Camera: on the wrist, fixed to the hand. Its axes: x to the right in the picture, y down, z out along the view.
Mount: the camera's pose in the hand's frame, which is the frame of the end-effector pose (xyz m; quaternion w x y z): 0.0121 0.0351 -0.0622 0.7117 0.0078 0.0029 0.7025
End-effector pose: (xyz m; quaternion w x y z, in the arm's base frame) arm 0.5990 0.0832 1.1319 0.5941 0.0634 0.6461 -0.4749
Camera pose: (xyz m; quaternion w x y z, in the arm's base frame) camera 0.5742 0.1392 1.0932 0.7541 0.5050 0.4133 0.0745
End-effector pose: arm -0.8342 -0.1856 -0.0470 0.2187 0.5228 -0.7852 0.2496
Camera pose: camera -0.8660 -0.1441 0.0031 0.0215 0.1785 0.9235 -0.3389
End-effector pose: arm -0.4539 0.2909 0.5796 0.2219 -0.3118 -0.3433 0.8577
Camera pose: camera -0.4256 0.3028 0.5140 0.4412 0.4638 0.0180 -0.7681
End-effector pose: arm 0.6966 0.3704 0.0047 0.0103 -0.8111 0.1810 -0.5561
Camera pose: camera 0.6342 0.3454 0.0316 0.4038 -0.4484 0.6943 -0.3923
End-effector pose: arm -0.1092 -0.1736 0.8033 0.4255 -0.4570 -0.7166 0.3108
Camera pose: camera -0.0426 -0.1453 0.8056 0.0901 -0.8262 -0.1853 0.5243
